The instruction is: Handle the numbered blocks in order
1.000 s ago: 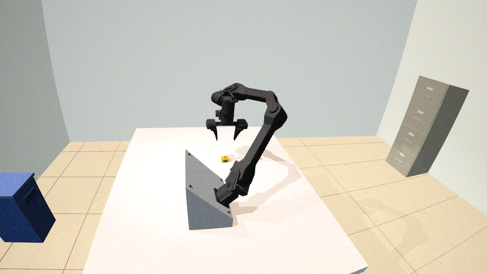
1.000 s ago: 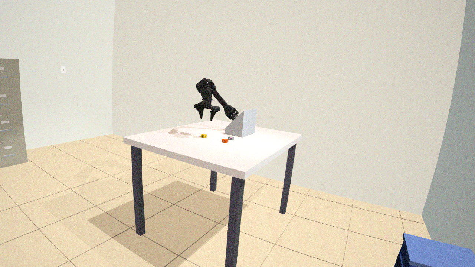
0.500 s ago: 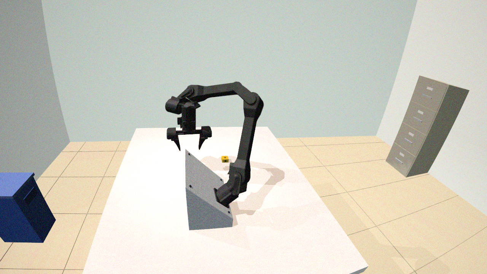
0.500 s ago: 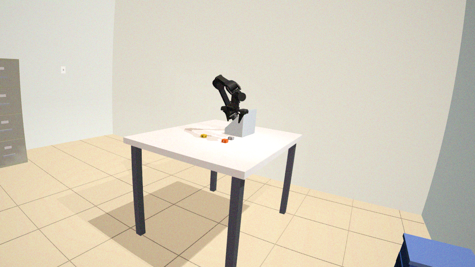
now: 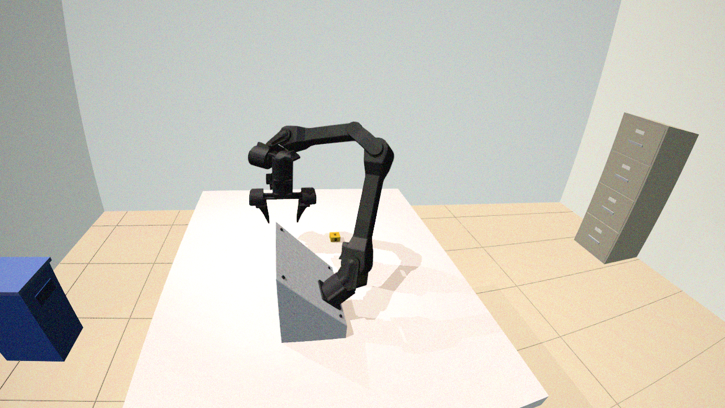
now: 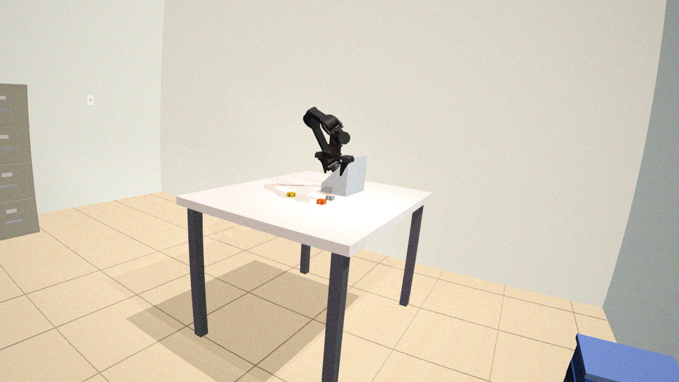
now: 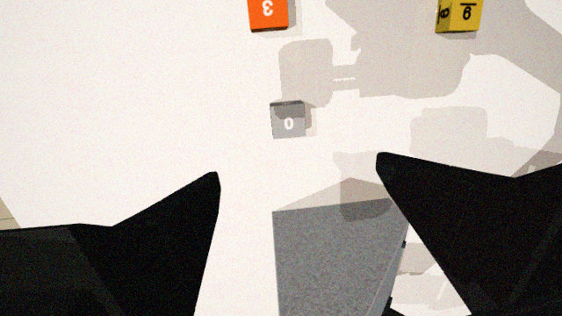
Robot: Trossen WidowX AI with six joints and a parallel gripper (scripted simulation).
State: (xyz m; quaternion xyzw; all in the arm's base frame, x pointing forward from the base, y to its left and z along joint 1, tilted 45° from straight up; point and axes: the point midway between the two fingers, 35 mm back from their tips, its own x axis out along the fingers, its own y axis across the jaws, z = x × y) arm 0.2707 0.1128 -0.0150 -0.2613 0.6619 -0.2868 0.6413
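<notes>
The grey block is 10 mm to the right of my gripper tip and 110 mm below it. Also, from my gripper tip: orange block 100 mm ahead, 110 mm below; then yellow block 80 mm ahead, 180 mm to the right, 110 mm below.
</notes>
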